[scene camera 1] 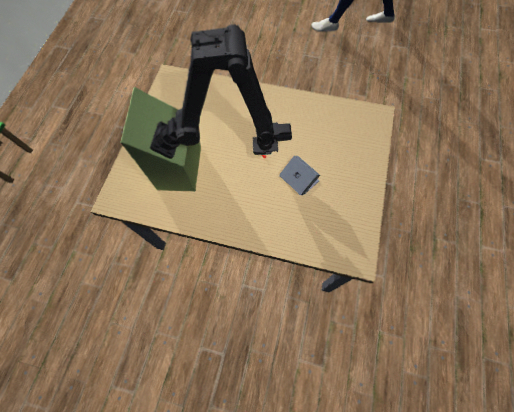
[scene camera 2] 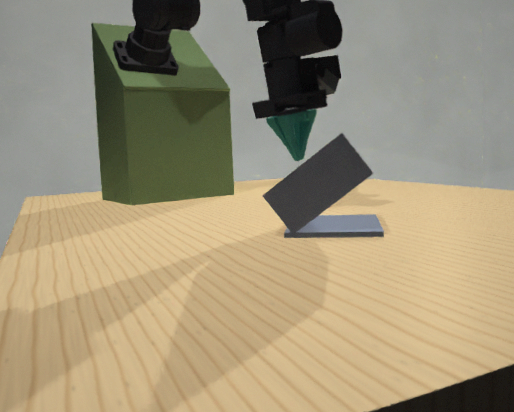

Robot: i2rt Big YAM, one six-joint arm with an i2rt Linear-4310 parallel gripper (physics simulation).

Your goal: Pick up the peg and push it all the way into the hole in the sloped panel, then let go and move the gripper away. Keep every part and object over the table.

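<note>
My gripper points straight down with its green fingers shut to a point, and I see nothing between them. It hangs above the table, just left of the sloped grey panel. The panel leans on a flat grey base, and its small square hole faces up and to the left. A small bit of the red peg shows at the lower edge of the gripper in the overhead view; the rest is hidden under the wrist.
The arm's base sits on a tall green block at the table's left. The wooden table has edges all round. A person's feet are on the floor beyond the far edge.
</note>
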